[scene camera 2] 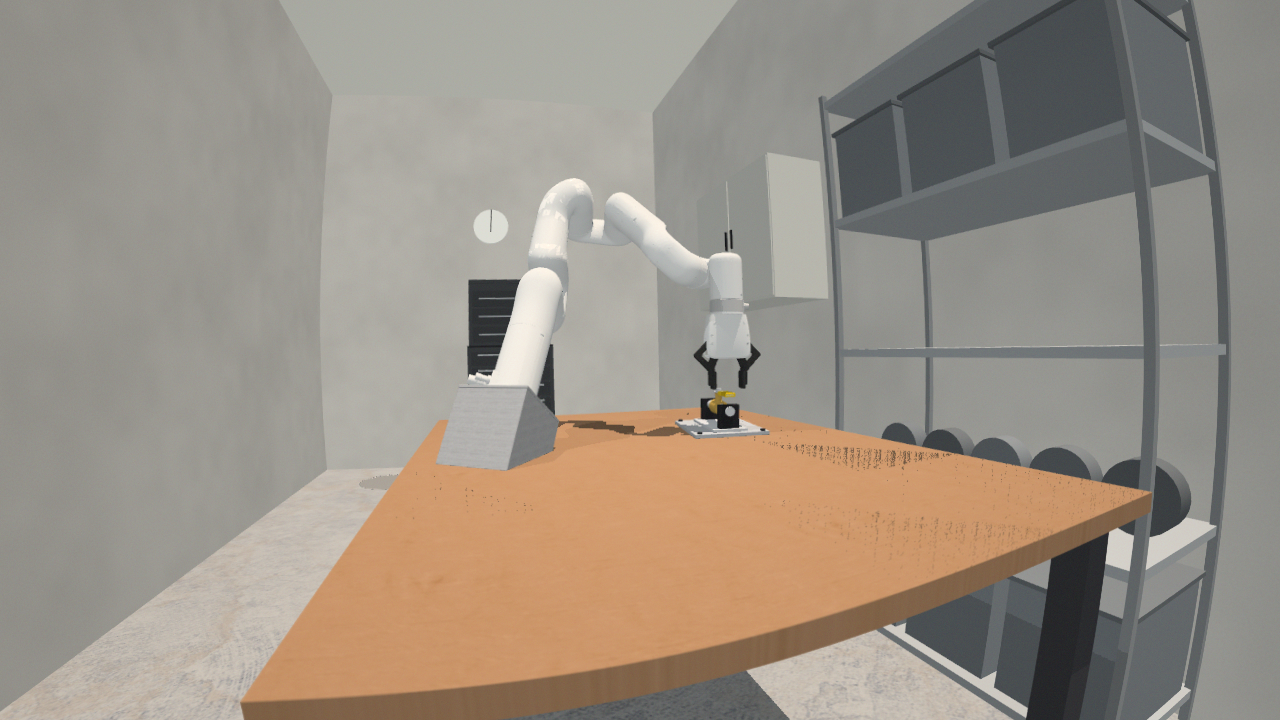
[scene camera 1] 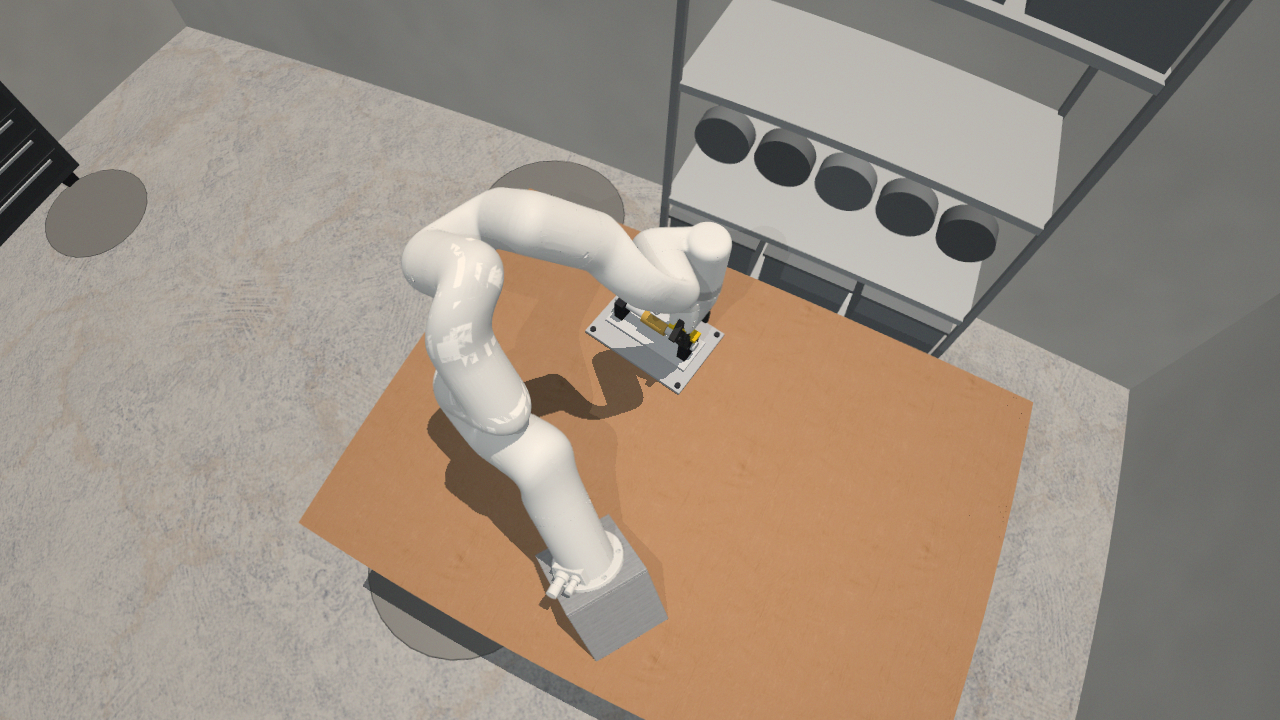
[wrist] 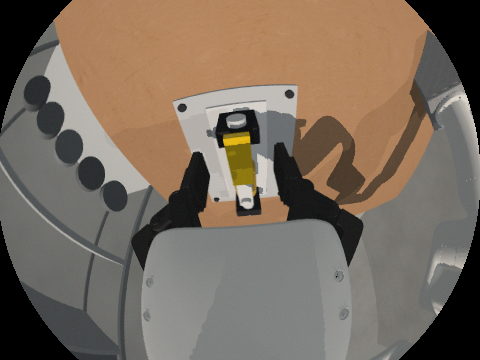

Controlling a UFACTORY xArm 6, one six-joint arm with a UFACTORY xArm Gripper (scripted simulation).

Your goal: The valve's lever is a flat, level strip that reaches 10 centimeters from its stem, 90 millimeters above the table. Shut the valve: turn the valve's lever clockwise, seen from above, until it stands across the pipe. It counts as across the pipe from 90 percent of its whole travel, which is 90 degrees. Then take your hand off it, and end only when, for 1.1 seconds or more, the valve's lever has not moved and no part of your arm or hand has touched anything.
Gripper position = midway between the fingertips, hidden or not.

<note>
I see my gripper (scene camera 1: 690, 330) and a valve (scene camera 2: 724, 418).
My gripper shows as well in the wrist view (wrist: 239, 159). The valve is seen too in the wrist view (wrist: 244, 166).
</note>
